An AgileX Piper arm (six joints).
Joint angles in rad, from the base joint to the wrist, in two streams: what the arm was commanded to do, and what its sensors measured. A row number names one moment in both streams.
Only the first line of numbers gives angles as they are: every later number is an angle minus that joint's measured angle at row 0.
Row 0, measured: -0.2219 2.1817 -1.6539 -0.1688 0.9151 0.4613
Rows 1 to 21, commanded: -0.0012 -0.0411 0.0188 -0.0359 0.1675 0.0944; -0.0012 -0.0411 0.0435 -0.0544 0.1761 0.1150; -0.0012 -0.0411 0.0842 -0.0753 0.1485 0.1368; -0.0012 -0.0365 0.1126 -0.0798 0.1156 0.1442; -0.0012 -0.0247 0.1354 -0.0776 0.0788 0.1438; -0.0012 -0.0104 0.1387 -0.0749 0.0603 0.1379; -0.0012 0.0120 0.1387 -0.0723 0.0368 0.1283; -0.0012 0.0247 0.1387 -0.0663 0.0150 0.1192; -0.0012 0.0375 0.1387 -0.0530 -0.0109 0.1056; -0.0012 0.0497 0.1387 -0.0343 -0.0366 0.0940; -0.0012 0.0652 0.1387 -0.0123 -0.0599 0.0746; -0.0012 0.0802 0.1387 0.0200 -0.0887 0.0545; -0.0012 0.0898 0.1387 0.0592 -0.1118 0.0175; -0.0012 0.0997 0.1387 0.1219 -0.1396 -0.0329; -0.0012 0.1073 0.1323 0.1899 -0.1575 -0.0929; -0.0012 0.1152 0.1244 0.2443 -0.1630 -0.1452; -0.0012 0.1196 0.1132 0.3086 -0.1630 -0.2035; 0.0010 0.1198 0.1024 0.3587 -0.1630 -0.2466; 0.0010 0.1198 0.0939 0.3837 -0.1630 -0.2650; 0.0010 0.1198 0.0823 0.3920 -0.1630 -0.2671; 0.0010 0.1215 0.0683 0.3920 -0.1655 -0.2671
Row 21, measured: -0.0108 0.0659 0.0881 0.2387 -0.1232 -0.1891
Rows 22 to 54, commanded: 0.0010 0.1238 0.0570 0.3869 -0.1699 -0.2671; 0.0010 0.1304 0.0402 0.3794 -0.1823 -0.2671; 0.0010 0.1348 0.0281 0.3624 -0.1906 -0.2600; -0.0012 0.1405 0.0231 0.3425 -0.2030 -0.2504; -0.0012 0.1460 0.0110 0.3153 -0.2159 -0.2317; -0.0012 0.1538 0.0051 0.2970 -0.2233 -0.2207; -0.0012 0.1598 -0.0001 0.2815 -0.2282 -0.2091; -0.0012 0.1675 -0.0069 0.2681 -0.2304 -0.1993; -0.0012 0.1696 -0.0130 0.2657 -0.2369 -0.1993; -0.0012 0.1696 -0.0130 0.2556 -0.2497 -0.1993; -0.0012 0.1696 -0.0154 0.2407 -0.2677 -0.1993; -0.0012 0.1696 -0.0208 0.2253 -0.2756 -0.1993; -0.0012 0.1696 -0.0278 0.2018 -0.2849 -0.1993; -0.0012 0.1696 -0.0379 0.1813 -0.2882 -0.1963; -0.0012 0.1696 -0.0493 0.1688 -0.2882 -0.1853; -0.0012 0.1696 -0.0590 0.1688 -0.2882 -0.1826; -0.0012 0.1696 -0.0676 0.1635 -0.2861 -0.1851; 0.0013 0.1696 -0.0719 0.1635 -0.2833 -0.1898; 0.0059 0.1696 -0.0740 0.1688 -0.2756 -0.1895; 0.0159 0.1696 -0.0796 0.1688 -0.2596 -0.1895; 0.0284 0.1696 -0.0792 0.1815 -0.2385 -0.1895; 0.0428 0.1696 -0.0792 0.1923 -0.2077 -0.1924; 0.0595 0.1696 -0.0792 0.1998 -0.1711 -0.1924; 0.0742 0.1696 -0.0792 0.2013 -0.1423 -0.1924; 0.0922 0.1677 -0.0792 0.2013 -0.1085 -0.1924; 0.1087 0.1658 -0.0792 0.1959 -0.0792 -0.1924; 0.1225 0.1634 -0.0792 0.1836 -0.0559 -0.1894; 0.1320 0.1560 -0.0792 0.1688 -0.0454 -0.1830; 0.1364 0.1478 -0.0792 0.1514 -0.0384 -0.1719; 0.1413 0.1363 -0.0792 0.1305 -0.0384 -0.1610; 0.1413 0.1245 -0.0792 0.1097 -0.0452 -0.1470; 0.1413 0.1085 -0.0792 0.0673 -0.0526 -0.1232; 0.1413 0.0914 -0.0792 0.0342 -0.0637 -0.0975
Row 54, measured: 0.1321 0.1392 -0.0821 0.1250 -0.0527 -0.1646
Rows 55 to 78, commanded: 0.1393 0.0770 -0.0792 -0.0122 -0.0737 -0.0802; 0.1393 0.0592 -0.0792 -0.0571 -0.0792 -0.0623; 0.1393 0.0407 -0.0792 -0.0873 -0.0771 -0.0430; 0.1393 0.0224 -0.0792 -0.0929 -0.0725 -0.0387; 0.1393 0.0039 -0.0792 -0.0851 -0.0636 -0.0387; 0.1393 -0.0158 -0.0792 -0.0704 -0.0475 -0.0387; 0.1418 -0.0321 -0.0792 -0.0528 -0.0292 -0.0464; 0.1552 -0.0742 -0.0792 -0.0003 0.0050 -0.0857; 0.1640 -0.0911 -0.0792 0.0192 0.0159 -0.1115; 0.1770 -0.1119 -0.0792 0.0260 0.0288 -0.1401; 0.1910 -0.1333 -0.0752 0.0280 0.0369 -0.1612; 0.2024 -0.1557 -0.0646 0.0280 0.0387 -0.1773; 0.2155 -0.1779 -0.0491 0.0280 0.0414 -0.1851; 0.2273 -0.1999 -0.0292 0.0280 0.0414 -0.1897; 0.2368 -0.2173 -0.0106 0.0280 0.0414 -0.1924; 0.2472 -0.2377 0.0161 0.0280 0.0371 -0.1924; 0.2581 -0.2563 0.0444 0.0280 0.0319 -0.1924; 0.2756 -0.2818 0.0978 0.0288 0.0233 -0.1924; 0.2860 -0.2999 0.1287 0.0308 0.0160 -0.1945; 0.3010 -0.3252 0.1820 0.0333 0.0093 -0.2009; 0.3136 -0.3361 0.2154 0.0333 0.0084 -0.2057; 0.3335 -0.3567 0.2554 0.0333 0.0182 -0.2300; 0.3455 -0.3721 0.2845 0.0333 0.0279 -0.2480; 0.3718 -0.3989 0.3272 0.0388 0.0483 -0.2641
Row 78, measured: 0.3212 -0.3348 0.2256 0.0291 0.0203 -0.2093
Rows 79 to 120, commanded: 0.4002 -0.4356 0.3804 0.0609 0.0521 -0.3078; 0.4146 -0.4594 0.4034 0.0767 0.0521 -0.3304; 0.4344 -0.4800 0.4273 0.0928 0.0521 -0.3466; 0.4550 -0.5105 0.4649 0.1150 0.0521 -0.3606; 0.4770 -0.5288 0.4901 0.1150 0.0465 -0.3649; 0.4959 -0.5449 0.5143 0.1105 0.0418 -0.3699; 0.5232 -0.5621 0.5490 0.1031 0.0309 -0.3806; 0.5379 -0.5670 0.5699 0.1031 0.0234 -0.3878; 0.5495 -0.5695 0.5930 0.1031 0.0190 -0.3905; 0.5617 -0.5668 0.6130 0.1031 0.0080 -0.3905; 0.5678 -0.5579 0.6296 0.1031 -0.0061 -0.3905; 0.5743 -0.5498 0.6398 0.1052 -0.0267 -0.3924; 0.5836 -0.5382 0.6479 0.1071 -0.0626 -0.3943; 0.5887 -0.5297 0.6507 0.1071 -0.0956 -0.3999; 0.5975 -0.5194 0.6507 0.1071 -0.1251 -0.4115; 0.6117 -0.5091 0.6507 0.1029 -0.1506 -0.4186; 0.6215 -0.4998 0.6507 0.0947 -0.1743 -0.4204; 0.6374 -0.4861 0.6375 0.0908 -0.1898 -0.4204; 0.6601 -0.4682 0.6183 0.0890 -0.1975 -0.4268; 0.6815 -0.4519 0.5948 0.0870 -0.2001 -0.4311; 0.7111 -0.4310 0.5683 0.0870 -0.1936 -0.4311; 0.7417 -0.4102 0.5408 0.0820 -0.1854 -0.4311; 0.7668 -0.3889 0.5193 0.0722 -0.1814 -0.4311; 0.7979 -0.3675 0.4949 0.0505 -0.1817 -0.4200; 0.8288 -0.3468 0.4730 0.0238 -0.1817 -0.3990; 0.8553 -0.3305 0.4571 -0.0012 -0.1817 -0.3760; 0.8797 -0.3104 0.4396 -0.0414 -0.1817 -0.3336; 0.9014 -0.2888 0.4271 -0.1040 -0.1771 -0.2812; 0.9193 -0.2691 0.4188 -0.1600 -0.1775 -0.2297; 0.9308 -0.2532 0.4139 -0.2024 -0.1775 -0.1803; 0.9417 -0.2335 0.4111 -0.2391 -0.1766 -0.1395; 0.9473 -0.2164 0.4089 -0.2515 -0.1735 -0.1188; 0.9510 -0.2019 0.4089 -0.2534 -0.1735 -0.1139; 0.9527 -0.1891 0.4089 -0.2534 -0.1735 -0.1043; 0.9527 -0.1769 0.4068 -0.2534 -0.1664 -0.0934; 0.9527 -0.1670 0.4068 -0.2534 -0.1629 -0.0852; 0.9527 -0.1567 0.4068 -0.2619 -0.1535 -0.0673; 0.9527 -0.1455 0.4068 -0.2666 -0.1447 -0.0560; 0.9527 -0.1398 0.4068 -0.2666 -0.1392 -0.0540; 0.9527 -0.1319 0.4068 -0.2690 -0.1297 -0.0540; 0.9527 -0.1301 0.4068 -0.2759 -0.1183 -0.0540; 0.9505 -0.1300 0.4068 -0.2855 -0.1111 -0.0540
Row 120, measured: 0.9499 -0.1450 0.4127 -0.2552 -0.1493 -0.0693
